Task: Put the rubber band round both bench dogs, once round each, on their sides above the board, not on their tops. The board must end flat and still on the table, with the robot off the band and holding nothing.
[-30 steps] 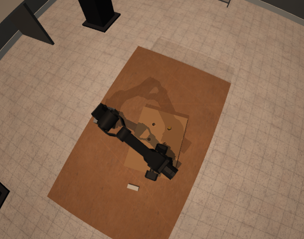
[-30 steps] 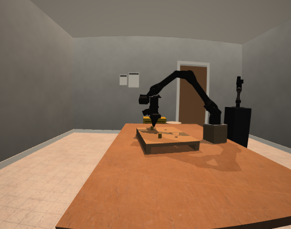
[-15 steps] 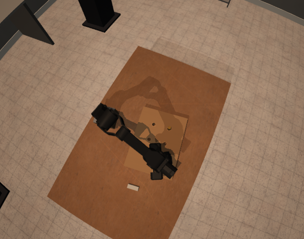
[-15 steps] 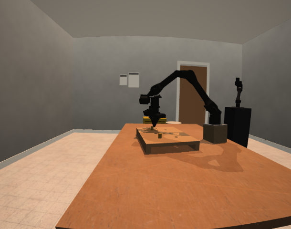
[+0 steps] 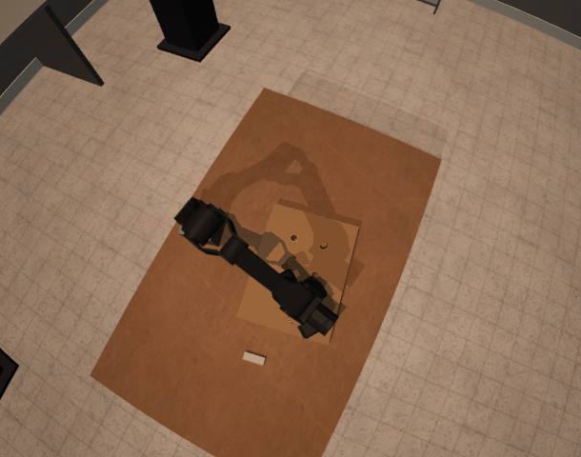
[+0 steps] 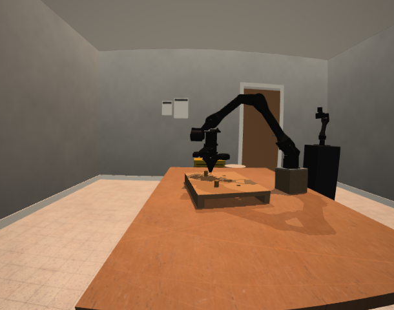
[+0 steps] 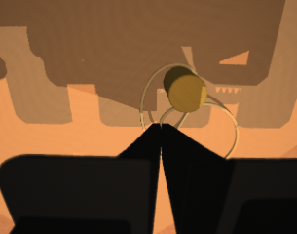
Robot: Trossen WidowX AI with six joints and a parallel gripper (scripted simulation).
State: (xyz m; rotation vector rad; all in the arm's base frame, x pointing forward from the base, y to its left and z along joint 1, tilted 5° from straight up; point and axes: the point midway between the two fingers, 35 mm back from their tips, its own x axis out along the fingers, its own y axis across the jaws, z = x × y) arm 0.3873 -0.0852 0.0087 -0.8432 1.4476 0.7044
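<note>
Now: hand 40 mm past the wooden board, 100 mm to the right of it and 70 mm above it. The rest, counted from my hand: small white block: 40 mm behind, 200 mm to the right, 100 mm below.
</note>
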